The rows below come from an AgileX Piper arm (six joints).
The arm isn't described. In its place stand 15 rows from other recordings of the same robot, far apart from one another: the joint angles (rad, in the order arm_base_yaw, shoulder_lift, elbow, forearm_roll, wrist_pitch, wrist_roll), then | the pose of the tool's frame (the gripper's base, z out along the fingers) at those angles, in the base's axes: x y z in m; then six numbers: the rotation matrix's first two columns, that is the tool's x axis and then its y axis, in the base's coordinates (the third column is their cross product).
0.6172 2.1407 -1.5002 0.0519 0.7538 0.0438 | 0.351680, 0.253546, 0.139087, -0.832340, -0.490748, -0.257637, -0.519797, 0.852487, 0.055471
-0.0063 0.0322 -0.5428 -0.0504 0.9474 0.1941 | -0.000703, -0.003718, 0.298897, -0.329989, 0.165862, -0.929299, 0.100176, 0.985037, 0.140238
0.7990 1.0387 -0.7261 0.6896 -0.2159 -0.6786 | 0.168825, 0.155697, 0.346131, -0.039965, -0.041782, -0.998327, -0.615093, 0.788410, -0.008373
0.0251 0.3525 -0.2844 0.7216 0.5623 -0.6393 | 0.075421, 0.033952, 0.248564, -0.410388, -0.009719, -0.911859, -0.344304, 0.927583, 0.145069
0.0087 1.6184 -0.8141 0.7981 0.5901 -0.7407 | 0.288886, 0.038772, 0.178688, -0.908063, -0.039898, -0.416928, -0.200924, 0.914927, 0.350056
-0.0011 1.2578 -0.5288 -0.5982 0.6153 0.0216 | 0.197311, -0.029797, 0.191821, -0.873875, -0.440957, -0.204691, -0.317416, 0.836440, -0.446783
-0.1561 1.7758 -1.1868 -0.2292 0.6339 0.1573 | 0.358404, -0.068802, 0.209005, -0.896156, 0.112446, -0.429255, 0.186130, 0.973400, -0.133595
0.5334 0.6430 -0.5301 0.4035 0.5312 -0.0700 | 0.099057, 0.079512, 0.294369, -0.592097, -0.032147, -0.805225, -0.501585, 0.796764, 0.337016
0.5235 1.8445 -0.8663 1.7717 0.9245 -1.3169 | 0.253652, 0.228607, 0.169757, -0.898342, -0.124368, -0.421325, -0.437076, 0.349367, 0.828799
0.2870 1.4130 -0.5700 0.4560 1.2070 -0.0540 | 0.145261, 0.081921, 0.174205, -0.907381, -0.155202, 0.390604, -0.013471, 0.939588, 0.342042
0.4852 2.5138 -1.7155 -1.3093 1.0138 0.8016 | 0.458497, 0.157382, 0.064091, -0.772248, -0.598724, -0.212515, -0.177475, 0.524482, -0.832719
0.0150 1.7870 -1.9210 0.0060 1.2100 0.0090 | 0.388087, 0.006333, 0.390990, -0.835417, -0.001413, -0.549615, -0.008797, 0.999903, 0.010801
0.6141 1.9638 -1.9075 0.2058 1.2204 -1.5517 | 0.339395, 0.260657, 0.316143, 0.553860, -0.805383, -0.211183, -0.809923, -0.462343, -0.360920
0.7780 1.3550 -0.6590 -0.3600 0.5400 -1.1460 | 0.178614, 0.152853, 0.201200, 0.558046, -0.822068, 0.113084, -0.708309, -0.542888, -0.451188
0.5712 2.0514 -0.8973 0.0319 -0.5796 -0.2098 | 0.325171, 0.207086, 0.103967, -0.291428, -0.403703, -0.867233, -0.590513, 0.789152, -0.168918
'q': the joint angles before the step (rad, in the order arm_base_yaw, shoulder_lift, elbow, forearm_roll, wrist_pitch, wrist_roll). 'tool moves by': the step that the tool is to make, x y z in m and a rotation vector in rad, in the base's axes. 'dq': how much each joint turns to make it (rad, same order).
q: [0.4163, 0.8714, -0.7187, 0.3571, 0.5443, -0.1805]
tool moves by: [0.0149, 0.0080, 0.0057, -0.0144, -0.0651, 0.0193]
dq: [0.0149, 0.0594, -0.0342, 0.0123, -0.0731, -0.0599]
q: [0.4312, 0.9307, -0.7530, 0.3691, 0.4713, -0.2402]
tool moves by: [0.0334, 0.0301, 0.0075, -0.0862, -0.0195, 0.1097]
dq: [0.0571, 0.1772, -0.1375, 0.0009, -0.0022, -0.1033]
